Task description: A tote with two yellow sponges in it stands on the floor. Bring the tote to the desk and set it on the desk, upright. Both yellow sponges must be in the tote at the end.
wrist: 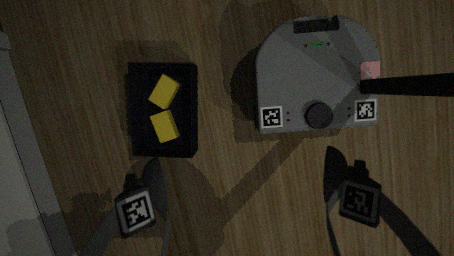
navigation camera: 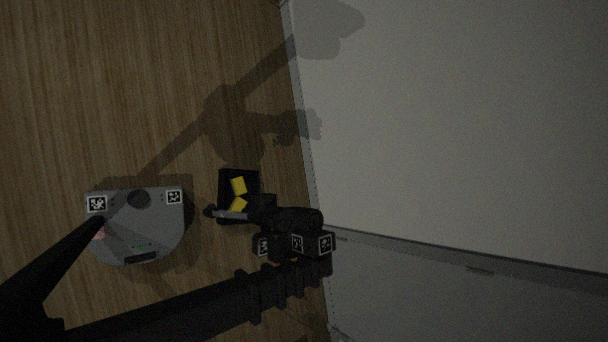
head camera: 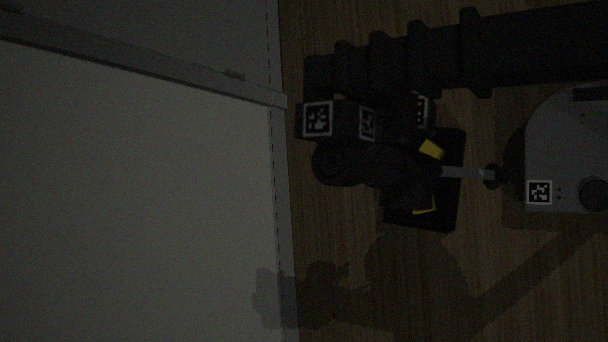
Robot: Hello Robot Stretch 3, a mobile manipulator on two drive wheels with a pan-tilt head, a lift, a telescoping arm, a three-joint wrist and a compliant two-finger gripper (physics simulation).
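Where they show: gripper, fingertip midpoint: (wrist: 242, 170) (navigation camera: 231, 207); robot's base, link origin: (wrist: 302, 109) (navigation camera: 138, 197) (head camera: 594, 194).
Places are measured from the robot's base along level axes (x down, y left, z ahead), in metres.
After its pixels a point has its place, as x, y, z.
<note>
The black tote (head camera: 450, 202) @[-0.090, -0.374, 0.032] (navigation camera: 225, 182) @[-0.003, -0.416, 0.043] (wrist: 190, 110) @[-0.003, -0.393, -0.027] stands upright on the floor beside the robot's base. One yellow sponge (head camera: 431, 149) @[-0.048, -0.447, -0.124] (navigation camera: 238, 204) @[-0.048, -0.468, -0.086] (wrist: 164, 91) @[-0.048, -0.464, -0.100] and another yellow sponge (head camera: 433, 204) @[-0.022, -0.446, 0.042] (navigation camera: 238, 186) @[-0.049, -0.474, 0.016] (wrist: 164, 126) @[-0.048, -0.479, 0.017] lie inside it, angled to each other. The arm and wrist partly cover the tote in the head view. My gripper (wrist: 242, 170) @[-0.620, -0.220, -0.022] is open wide and empty. It hangs above the floor and points down; in the wrist view its left fingertip appears just below the tote's lower edge. I cannot make out which surface is the desk.
The robot's grey base (head camera: 555, 150) @[-0.160, -0.093, -0.104] (navigation camera: 155, 225) @[-0.160, -0.054, -0.114] (wrist: 300, 75) @[-0.160, -0.047, -0.110] is close beside the tote. A large pale surface (head camera: 150, 200) @[-0.612, -1.026, 0.050] (navigation camera: 450, 125) @[-0.961, -1.005, 0.224], with a grey strip along its edge, lies on the tote's other side. The telescoping arm (head camera: 530, 45) @[-0.975, -0.071, -0.100] (navigation camera: 200, 310) @[-0.975, -0.046, -0.088] reaches past the tote.
</note>
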